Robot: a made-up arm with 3 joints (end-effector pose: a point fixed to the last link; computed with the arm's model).
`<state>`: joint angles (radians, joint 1 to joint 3).
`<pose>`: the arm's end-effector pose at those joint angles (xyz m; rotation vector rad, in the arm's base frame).
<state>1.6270 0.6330 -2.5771</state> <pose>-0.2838 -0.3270 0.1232 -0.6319 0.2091 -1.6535</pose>
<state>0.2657 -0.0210 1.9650</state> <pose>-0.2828 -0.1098 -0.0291 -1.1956 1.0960 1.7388</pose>
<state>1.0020 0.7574 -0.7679</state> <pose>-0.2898 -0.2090 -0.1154 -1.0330 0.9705 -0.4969</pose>
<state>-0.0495 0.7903 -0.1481</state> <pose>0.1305 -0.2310 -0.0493 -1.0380 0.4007 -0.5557</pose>
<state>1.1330 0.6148 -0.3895</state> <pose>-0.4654 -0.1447 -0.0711 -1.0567 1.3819 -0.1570</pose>
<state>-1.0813 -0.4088 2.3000</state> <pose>0.2773 -0.0012 0.2097 -2.0279 -0.0452 0.9338</pose>
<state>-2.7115 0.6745 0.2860</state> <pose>-0.0774 -0.1998 0.9524 -0.0664 -1.6528 -1.3432</pose>
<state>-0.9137 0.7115 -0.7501</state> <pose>0.4079 -0.1909 0.4498 -0.1617 -0.7182 -1.0801</pose>
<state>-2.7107 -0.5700 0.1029</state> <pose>-0.1635 0.4320 0.8609 -0.0694 -2.0523 0.1518</pose>
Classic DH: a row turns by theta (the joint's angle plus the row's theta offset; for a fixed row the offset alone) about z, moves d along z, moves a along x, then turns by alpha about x. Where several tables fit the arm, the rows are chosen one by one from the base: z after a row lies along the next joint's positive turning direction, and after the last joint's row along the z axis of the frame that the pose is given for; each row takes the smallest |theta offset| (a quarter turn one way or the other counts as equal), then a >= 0, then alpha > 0; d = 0 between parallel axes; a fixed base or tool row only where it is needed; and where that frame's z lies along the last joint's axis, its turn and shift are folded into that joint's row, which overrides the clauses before.
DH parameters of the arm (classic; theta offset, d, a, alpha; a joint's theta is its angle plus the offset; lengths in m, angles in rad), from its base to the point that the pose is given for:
base (fixed): 0 0.4145 -0.1483 -1.5708
joint 1: 1.5708 0.0393 0.0262 -1.5708
joint 2: -1.0667 -0.0911 0.1368 1.3043
joint 3: -0.1356 -0.4075 0.2304 0.9237
tool (fixed): -1.4764 -0.0088 0 0

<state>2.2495 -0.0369 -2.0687</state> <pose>-0.6533 -0.1121 0.3298 -1.3065 1.3108 -1.7671</pose>
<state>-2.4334 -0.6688 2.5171</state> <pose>0.1148 0.0767 0.8010 -2.5568 -0.8570 -0.5074</pose>
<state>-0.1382 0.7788 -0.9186</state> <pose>0.2888 -0.2199 0.1010 -0.4897 -0.1515 -1.0098</pose>
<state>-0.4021 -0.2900 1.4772</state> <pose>0.0354 0.1202 -0.0640 -1.1147 0.4065 0.9363</pose>
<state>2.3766 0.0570 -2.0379</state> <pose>-0.6534 -0.1353 0.3822 -1.4269 1.3967 -1.5843</pose>
